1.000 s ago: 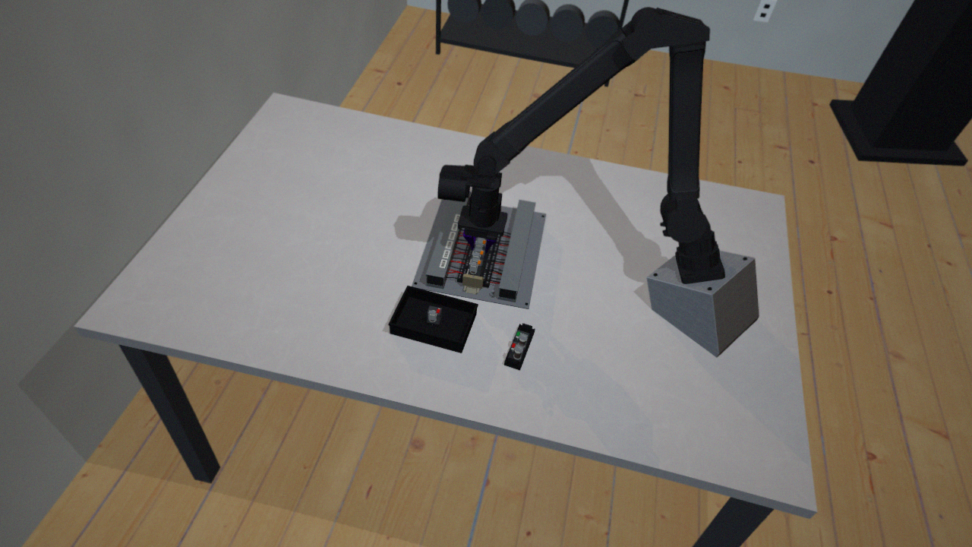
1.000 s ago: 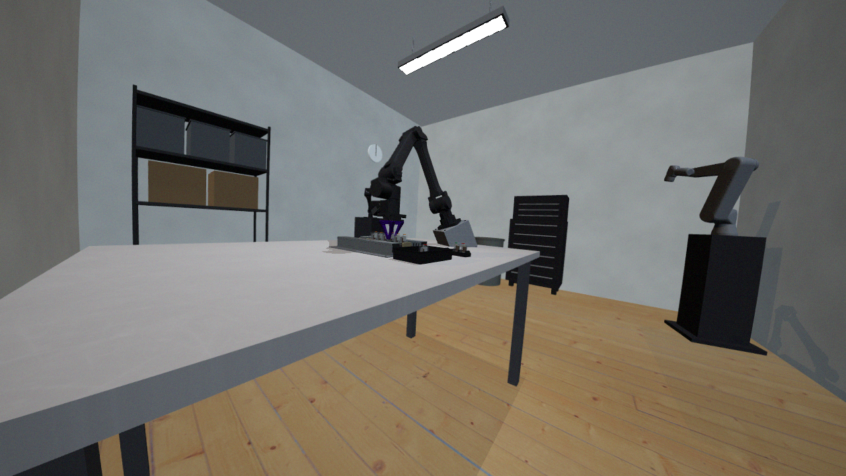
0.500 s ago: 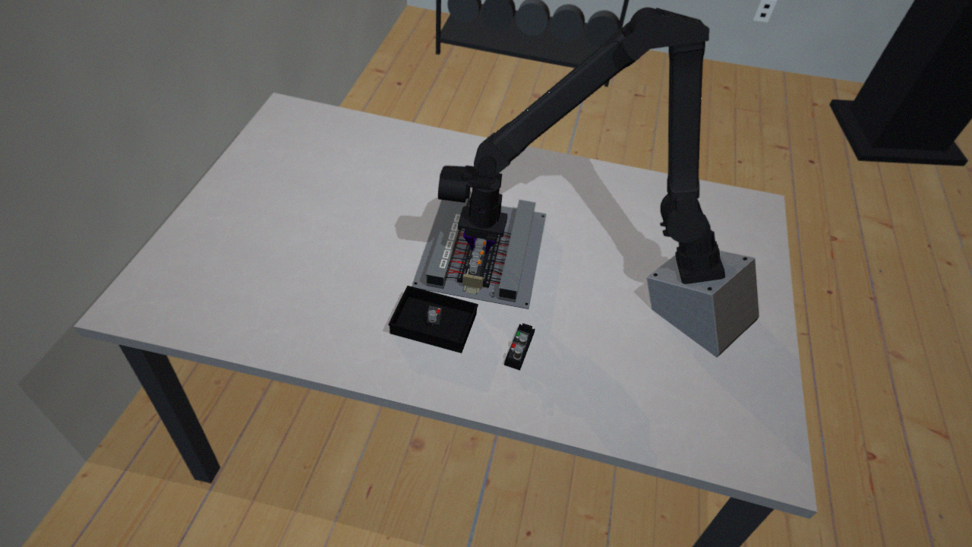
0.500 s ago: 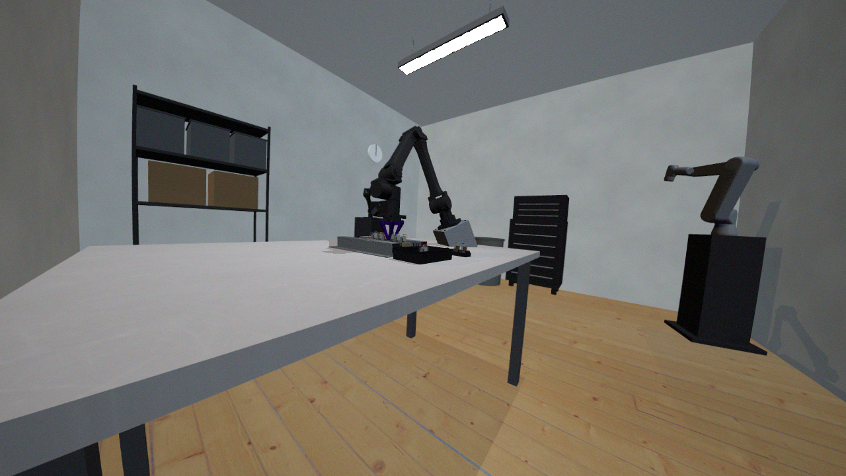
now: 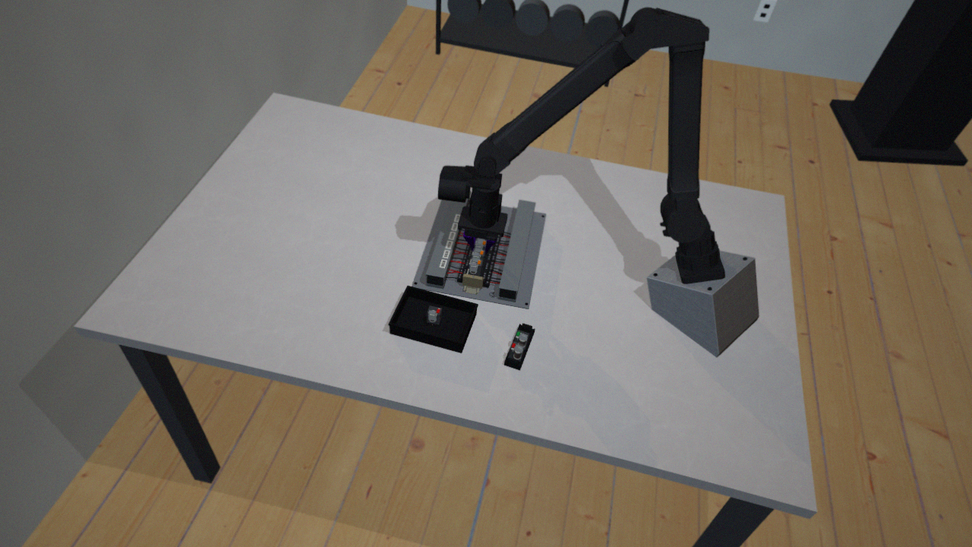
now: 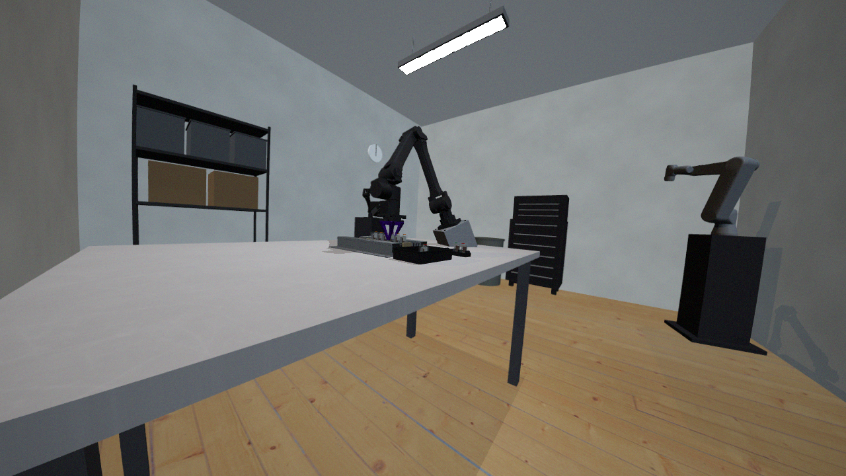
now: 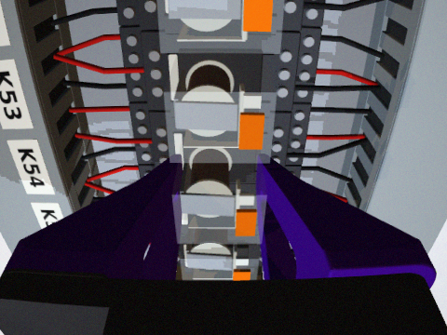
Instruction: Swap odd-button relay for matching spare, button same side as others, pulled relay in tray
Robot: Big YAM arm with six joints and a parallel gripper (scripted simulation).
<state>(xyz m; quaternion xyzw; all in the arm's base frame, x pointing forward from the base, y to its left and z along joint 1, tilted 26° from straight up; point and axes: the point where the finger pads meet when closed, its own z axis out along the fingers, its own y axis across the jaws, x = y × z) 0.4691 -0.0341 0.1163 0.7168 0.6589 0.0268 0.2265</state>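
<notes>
The grey panel lies 5 cm to the right of my hand, 5 cm below it and 1 cm behind it.
</notes>
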